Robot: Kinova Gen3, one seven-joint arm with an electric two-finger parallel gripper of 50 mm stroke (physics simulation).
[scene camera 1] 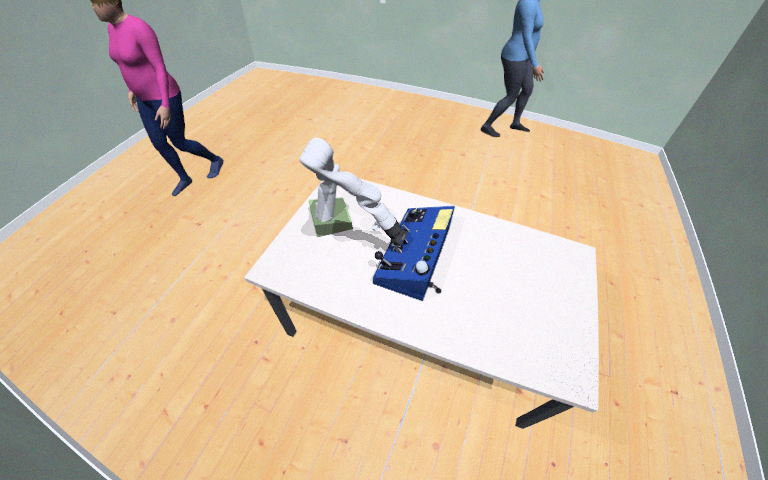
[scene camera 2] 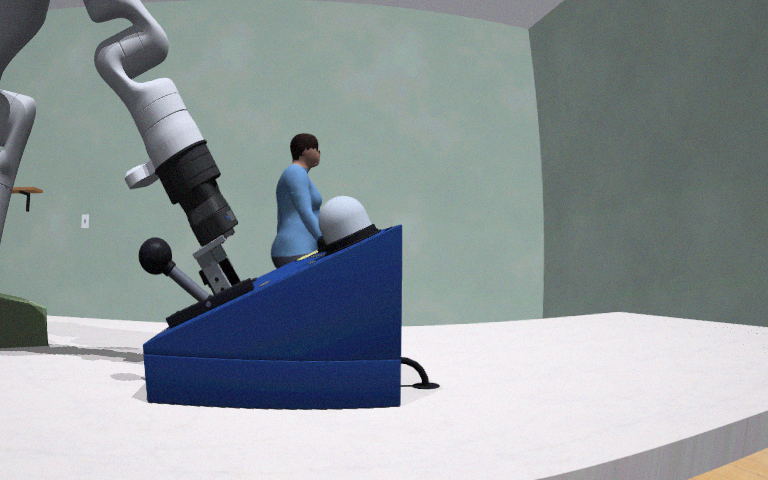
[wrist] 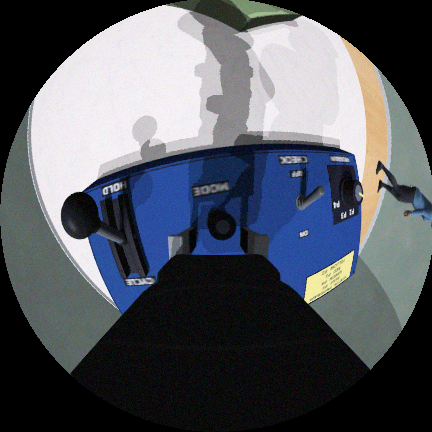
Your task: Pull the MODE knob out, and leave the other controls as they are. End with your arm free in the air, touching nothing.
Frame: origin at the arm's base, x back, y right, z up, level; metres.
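Where they show: gripper, fingertip midpoint: [scene camera 1: 403,247] [wrist: 217,236]; arm's base, link origin: [scene camera 1: 324,215].
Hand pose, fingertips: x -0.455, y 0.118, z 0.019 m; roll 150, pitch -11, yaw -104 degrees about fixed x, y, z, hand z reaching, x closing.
Things, the pixels of their centre, and the offset from my fingertips. "pt": a spot on its surface instead.
- black round MODE knob, body centre: [wrist: 222,226] dx +0.032, dy -0.007, dz +0.027 m
- blue sloped panel, body centre: [scene camera 2: 266,303] [wrist: 259,242] [scene camera 1: 416,244] dx -0.055, dy -0.056, dz -0.021 m
- CYCLE lever's black ball, body centre: [wrist: 78,215] [scene camera 2: 155,256] [scene camera 1: 378,255] dx +0.095, dy +0.106, dz +0.039 m
- CHECK toggle, body centre: [wrist: 311,196] dx +0.014, dy -0.126, dz +0.005 m
- PROGRAM dial, body centre: [wrist: 352,192] [scene camera 1: 414,213] dx -0.011, dy -0.243, dz +0.001 m
- white dome, surface spot: [scene camera 2: 344,219] [scene camera 1: 419,270] pt dx -0.102, dy +0.168, dz +0.077 m
The black round MODE knob [wrist: 221,225] stands on the blue sloped panel [wrist: 165,215] [scene camera 2: 317,316] [scene camera 1: 400,278], below its MODE label. My gripper [wrist: 217,236] [scene camera 2: 224,287] [scene camera 1: 399,245] is open and low over the panel. In the wrist view one finger is on each side of the knob, with a gap to each; the knob sits slightly toward the label side of the line between the fingertips. Nothing is gripped. In scene camera 2 the fingers reach down behind the lever's black slot plate, which hides their tips. The knob cannot be made out clearly in the scene views.
The HOLD/CYCLE lever's black ball [wrist: 80,215] [scene camera 2: 155,255] [scene camera 1: 378,255] rises beside the gripper. The CHECK toggle [wrist: 311,197] and PROGRAM dial [wrist: 352,191] are on the other side. A white dome [scene camera 2: 344,219] [scene camera 1: 421,266] stands higher up the panel. Two people are in the room.
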